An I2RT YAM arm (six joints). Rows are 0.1 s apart.
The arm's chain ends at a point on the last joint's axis. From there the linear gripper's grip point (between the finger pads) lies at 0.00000 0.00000 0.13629 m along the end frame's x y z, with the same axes.
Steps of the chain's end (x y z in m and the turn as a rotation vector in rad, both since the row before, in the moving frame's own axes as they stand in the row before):
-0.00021, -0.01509, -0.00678, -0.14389, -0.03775, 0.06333
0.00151, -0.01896, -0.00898, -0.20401, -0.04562, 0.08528
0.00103, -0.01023, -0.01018, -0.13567, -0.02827, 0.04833
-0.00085, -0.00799, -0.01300, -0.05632, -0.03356, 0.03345
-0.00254, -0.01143, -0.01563, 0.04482, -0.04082, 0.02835
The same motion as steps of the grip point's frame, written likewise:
-0.00595, 0.00427, -0.00828, -0.14389, -0.03775, 0.06333
-0.00584, 0.00834, -0.01195, -0.20401, -0.04562, 0.08528
-0.00326, 0.00810, -0.01149, -0.13567, -0.02827, 0.04833
-0.00555, -0.00040, -0.01329, -0.05632, -0.03356, 0.03345
-0.00801, -0.01761, -0.01588, 0.04482, -0.04082, 0.02835

